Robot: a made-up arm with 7 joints.
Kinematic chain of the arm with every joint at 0, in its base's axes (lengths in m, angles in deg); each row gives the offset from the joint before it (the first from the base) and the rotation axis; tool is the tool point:
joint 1: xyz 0 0 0.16 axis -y
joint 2: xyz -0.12 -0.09 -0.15 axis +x
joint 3: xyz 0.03 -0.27 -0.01 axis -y
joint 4: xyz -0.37 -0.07 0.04 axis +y
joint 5: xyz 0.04 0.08 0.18 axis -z
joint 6: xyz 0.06 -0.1 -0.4 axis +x
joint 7: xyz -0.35 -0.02 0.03 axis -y
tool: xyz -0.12 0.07 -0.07
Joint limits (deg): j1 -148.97..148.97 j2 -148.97..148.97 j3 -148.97..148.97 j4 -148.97..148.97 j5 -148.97..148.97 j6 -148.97..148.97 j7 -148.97..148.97
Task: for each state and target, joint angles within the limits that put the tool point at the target. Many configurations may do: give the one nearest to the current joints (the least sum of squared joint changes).
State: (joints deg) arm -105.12 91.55 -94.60 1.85 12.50 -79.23 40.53
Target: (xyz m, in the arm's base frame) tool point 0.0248 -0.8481 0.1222
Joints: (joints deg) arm -105.10 61.40 -115.18 5.18 36.79 -78.24 36.31
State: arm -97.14 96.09 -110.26 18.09 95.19 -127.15 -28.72
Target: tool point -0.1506 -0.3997 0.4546
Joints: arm -80.55 110.72 -99.61 8.28 119.27 -122.73 -37.20
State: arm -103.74 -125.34 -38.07 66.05 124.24 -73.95 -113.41
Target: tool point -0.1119 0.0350 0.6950
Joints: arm -96.52 -123.06 -53.93 52.36 122.17 -59.91 -118.99
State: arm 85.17 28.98 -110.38 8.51 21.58 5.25 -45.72
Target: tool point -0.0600 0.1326 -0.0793
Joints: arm 115.55 -10.35 -94.40 -17.28 87.46 -4.70 -41.57
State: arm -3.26 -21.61 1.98 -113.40 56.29 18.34 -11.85
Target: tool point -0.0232 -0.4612 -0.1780
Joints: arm 13.83 -34.94 19.22 -96.43 14.44 19.96 -18.12
